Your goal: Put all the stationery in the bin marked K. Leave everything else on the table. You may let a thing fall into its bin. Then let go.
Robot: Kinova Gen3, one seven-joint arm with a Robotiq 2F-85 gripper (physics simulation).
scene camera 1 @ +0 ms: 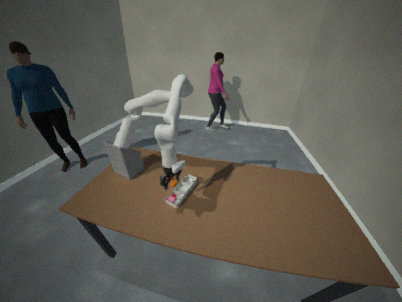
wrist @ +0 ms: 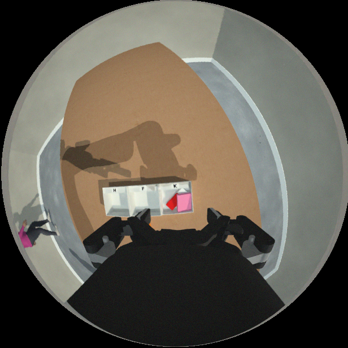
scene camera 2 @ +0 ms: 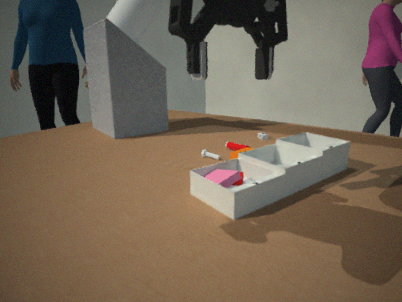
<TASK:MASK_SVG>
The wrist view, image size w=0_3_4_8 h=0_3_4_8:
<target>gripper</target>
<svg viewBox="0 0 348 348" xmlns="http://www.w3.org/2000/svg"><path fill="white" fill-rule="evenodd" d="M285 305L257 270L266 263L275 240L248 217L238 215L236 219L230 219L229 216L222 215L212 207L207 208L208 224L201 230L195 230L195 228L154 230L149 225L151 220L150 208L144 208L135 216L127 217L127 220L121 220L119 216L111 217L111 219L82 241L90 261L97 269L67 299L72 308L99 328L131 341L158 346L193 346L224 340L262 323L262 321L275 314ZM130 236L132 242L118 247L124 236ZM228 235L233 235L238 245L240 245L241 250L237 246L225 242Z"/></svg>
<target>white three-compartment tray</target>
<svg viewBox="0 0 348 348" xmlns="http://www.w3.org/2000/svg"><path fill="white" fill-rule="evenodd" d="M191 181L102 188L106 215L135 216L144 208L150 208L150 216L193 212L192 198L191 210L177 212L177 206L171 210L166 205L180 188L184 188L186 192L192 193Z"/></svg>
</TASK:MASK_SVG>
